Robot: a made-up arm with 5 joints. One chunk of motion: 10 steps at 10 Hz.
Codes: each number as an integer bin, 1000 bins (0 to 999) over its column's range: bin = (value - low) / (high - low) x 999, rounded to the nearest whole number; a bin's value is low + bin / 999 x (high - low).
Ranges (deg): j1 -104..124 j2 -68..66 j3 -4..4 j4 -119..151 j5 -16..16
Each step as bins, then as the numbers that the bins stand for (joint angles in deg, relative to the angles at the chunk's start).
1 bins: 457 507 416 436 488
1 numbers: 0.30 0.01 -0.67 -1.16 -0.37
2 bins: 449 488 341 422 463
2 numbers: -1.53 -2.54 -1.27 -4.95 -1.17
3 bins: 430 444 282 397 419
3 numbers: -5.86 -8.44 -1.74 -11.70 -2.58
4 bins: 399 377 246 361 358
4 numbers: -12.94 -17.43 -2.03 -21.43 -4.53
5 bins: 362 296 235 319 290
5 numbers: -21.38 -28.30 -2.12 -32.78 -6.71
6 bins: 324 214 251 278 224
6 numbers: -30.05 -39.30 -1.99 -43.86 -8.82
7 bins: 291 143 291 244 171
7 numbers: -37.59 -48.82 -1.67 -53.05 -10.52
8 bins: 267 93 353 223 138
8 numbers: -43.06 -55.53 -1.17 -58.73 -11.58
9 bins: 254 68 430 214 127
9 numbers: -46.03 -58.88 -0.56 -61.16 -11.93
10 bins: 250 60 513 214 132
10 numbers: -46.94 -59.95 0.11 -61.16 -11.77
